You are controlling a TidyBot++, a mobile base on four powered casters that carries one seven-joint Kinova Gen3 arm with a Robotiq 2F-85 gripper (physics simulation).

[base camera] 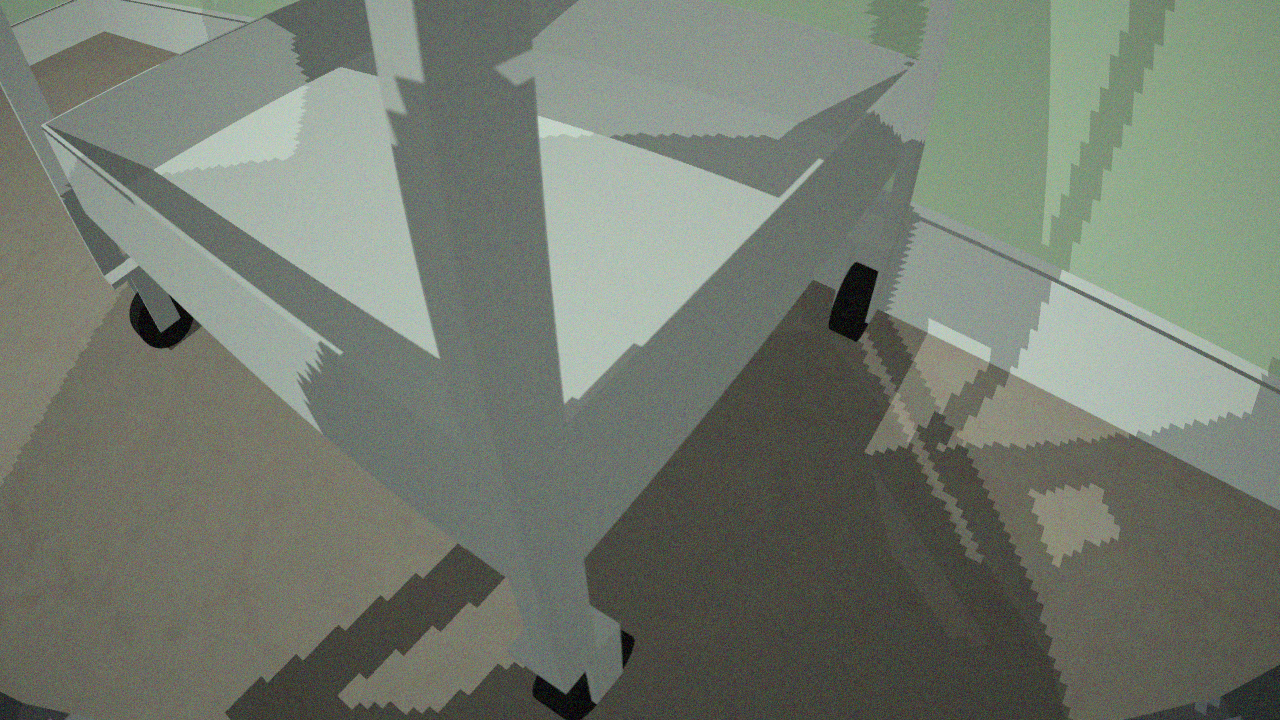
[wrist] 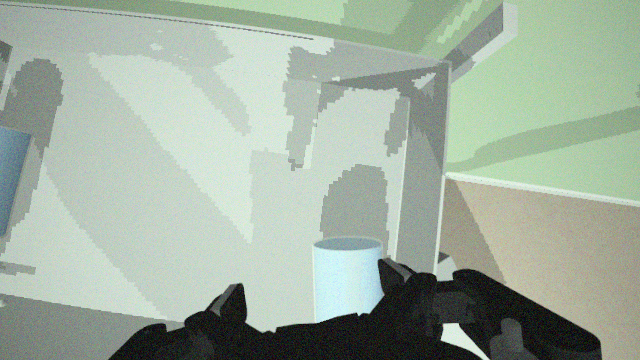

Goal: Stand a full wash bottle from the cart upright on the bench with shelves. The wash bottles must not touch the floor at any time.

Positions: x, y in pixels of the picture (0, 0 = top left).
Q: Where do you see a grey cart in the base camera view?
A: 506, 263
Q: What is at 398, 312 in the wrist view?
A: My gripper.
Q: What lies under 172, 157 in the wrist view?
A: A grey cart.
